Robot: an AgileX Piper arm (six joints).
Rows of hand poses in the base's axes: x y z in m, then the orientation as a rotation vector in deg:
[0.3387 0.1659 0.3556 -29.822 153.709 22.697]
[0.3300 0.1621 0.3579 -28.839 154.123 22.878]
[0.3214 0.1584 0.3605 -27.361 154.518 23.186]
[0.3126 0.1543 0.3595 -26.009 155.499 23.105]
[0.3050 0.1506 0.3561 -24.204 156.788 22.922]
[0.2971 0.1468 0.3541 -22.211 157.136 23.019]
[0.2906 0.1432 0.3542 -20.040 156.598 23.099]
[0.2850 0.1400 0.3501 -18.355 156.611 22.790]
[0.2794 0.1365 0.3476 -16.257 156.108 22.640]
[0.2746 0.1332 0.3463 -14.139 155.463 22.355]
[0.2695 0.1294 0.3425 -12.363 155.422 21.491]
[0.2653 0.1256 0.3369 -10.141 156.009 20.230]
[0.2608 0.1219 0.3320 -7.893 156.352 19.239]
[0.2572 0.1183 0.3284 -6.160 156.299 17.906]
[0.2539 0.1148 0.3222 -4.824 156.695 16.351]
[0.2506 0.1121 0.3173 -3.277 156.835 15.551]
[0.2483 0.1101 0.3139 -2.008 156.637 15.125]
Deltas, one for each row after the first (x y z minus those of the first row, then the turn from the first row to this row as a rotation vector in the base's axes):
[-0.0087 -0.0038 0.0023 0.173 0.385 -0.666]
[-0.0173 -0.0075 0.0049 0.513 0.767 -1.656]
[-0.0261 -0.0116 0.0039 0.422 1.625 -2.613]
[-0.0337 -0.0153 0.0005 0.254 2.750 -3.889]
[-0.0416 -0.0191 -0.0015 0.539 3.063 -5.252]
[-0.0481 -0.0227 -0.0014 1.071 2.546 -6.758]
[-0.0537 -0.0259 -0.0055 1.127 2.479 -7.978]
[-0.0593 -0.0294 -0.0080 1.484 1.981 -9.478]
[-0.0641 -0.0327 -0.0093 1.791 1.336 -11.026]
[-0.0692 -0.0365 -0.0131 1.500 1.137 -12.408]
[-0.0734 -0.0403 -0.0187 0.838 1.486 -14.133]
[-0.0779 -0.0440 -0.0236 0.417 1.701 -15.839]
[-0.0815 -0.0476 -0.0272 -0.206 1.454 -17.263]
[-0.0848 -0.0511 -0.0334 -1.157 1.585 -18.412]
[-0.0881 -0.0538 -0.0383 -1.512 1.671 -19.604]
[-0.0904 -0.0558 -0.0417 -1.572 1.500 -20.570]

